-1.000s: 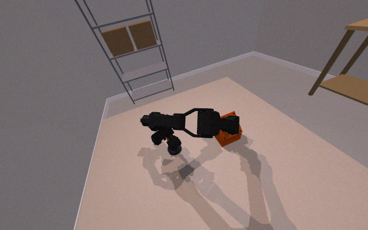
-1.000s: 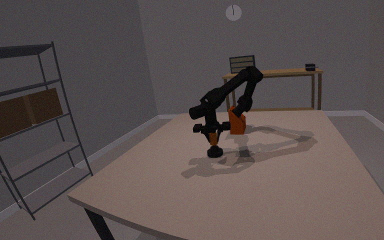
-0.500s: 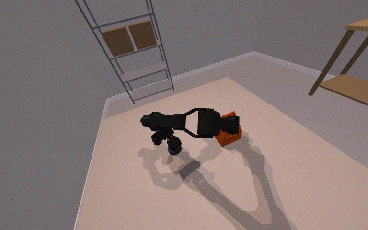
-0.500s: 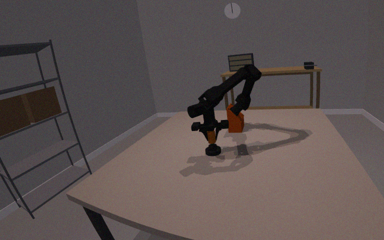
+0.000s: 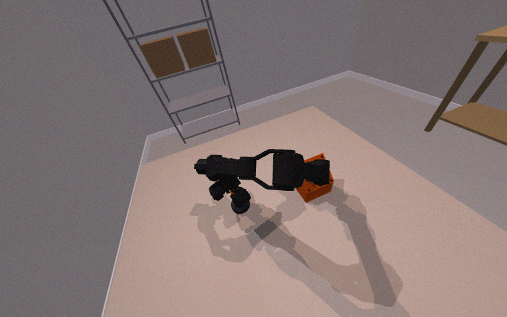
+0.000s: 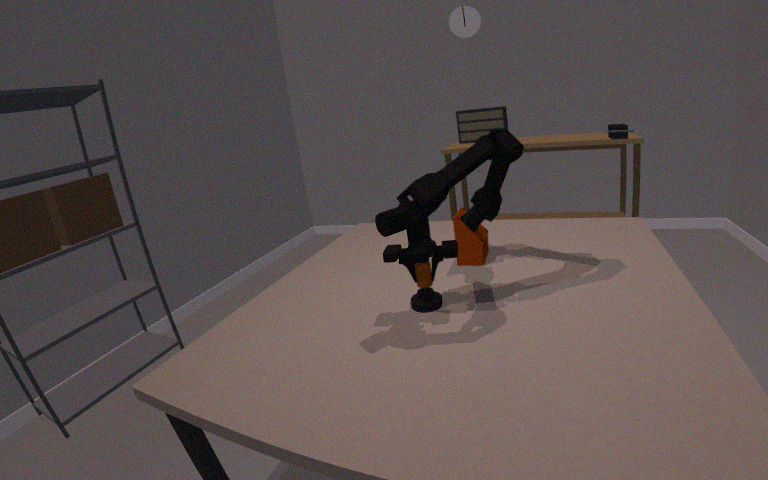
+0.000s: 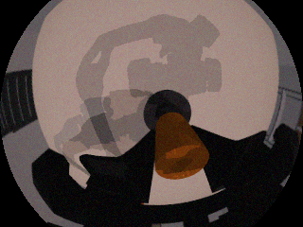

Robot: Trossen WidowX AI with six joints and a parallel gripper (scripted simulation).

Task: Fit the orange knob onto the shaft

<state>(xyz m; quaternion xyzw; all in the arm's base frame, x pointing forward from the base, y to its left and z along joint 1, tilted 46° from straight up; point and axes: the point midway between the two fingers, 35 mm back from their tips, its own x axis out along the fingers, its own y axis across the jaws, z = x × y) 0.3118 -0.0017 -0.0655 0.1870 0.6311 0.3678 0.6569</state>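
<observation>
The orange knob lies 2 cm above my gripper tip. Round my gripper tip: dark round pedestal (4 cm below).
</observation>
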